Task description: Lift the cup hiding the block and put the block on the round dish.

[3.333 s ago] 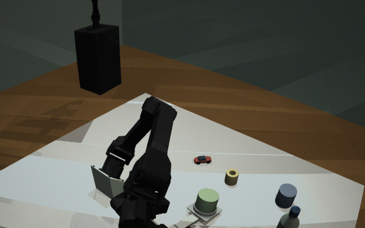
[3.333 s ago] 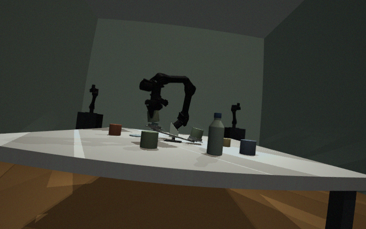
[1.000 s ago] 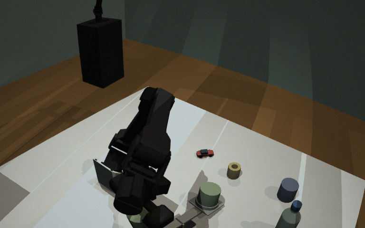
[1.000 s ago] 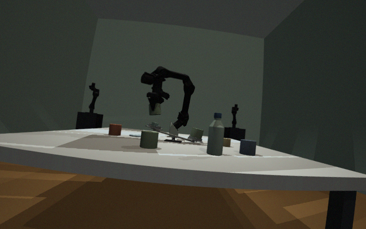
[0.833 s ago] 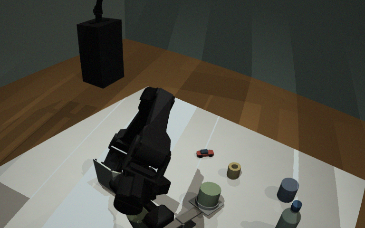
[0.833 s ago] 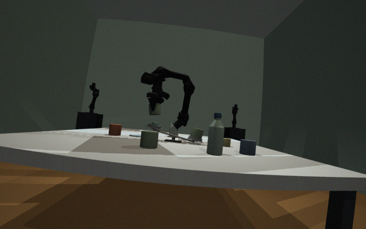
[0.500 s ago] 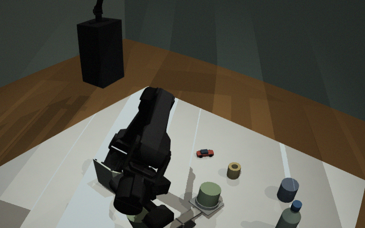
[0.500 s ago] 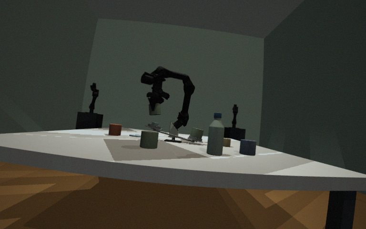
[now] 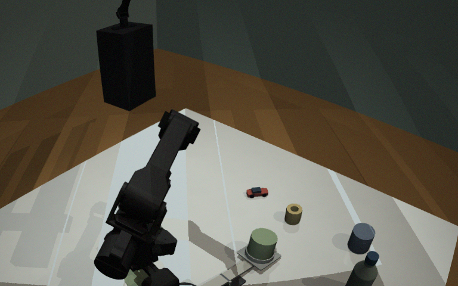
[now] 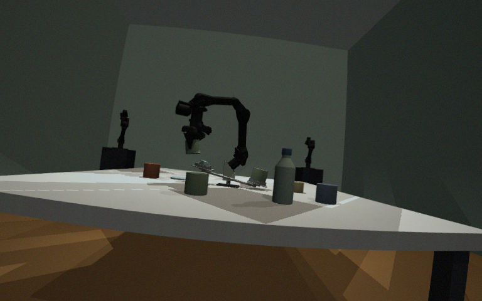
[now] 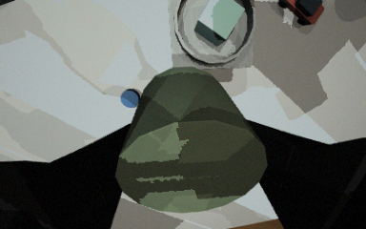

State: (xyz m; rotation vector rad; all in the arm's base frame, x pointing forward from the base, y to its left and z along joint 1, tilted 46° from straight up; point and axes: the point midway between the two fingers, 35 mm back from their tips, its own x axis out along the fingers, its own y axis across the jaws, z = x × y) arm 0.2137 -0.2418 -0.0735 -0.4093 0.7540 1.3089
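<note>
My gripper tip is now 6 cm short of the teal block, 6 cm to the right of it and 7 cm above it. From my gripper tip the other things lie so: bottle (40 cm ahead, 32 cm to the left, 4 cm below); then pale blue round dish (3 cm behind, 4 cm to the right, 15 cm below); then red-brown cylinder (2 cm ahead, 16 cm to the right, 12 cm below).
</note>
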